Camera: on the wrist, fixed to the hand. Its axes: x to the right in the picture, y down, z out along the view.
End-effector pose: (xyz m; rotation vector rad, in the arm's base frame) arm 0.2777 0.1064 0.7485 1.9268 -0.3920 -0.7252
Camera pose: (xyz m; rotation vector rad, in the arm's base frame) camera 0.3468 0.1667 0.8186 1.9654 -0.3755 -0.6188
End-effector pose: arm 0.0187 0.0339 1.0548 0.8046 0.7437 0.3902
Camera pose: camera -0.0639 0.1121 1.0348 0.8268 0.8201 0.4439
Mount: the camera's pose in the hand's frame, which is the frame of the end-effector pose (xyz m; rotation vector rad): -0.0027 0.0384 -0.1089 0.0254 0.0866 0.0282
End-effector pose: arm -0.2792 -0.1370 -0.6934 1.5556 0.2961 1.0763
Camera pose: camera -0.3769 -0.0800 -0.6701 1.5421 0.3489 1.1679
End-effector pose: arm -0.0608 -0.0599 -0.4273 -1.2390 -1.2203 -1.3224
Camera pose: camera -0.0316 -0.1717 -0.4275 -1.1651 -1.1513 -1.3225
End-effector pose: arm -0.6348 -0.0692 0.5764 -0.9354 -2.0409 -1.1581
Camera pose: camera -0.5850 -0.1523 0.6393 -0.8837 -1.9630 -1.1355
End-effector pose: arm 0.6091 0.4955 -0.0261 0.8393 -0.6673 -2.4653
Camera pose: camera 0.6918 0.4348 -0.0791 0.9342 -0.6761 -2.3852
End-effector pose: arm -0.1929 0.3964 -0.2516 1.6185 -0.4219 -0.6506
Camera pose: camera -0.1229 0.4765 -0.2067 1.6555 -0.3902 -0.5538
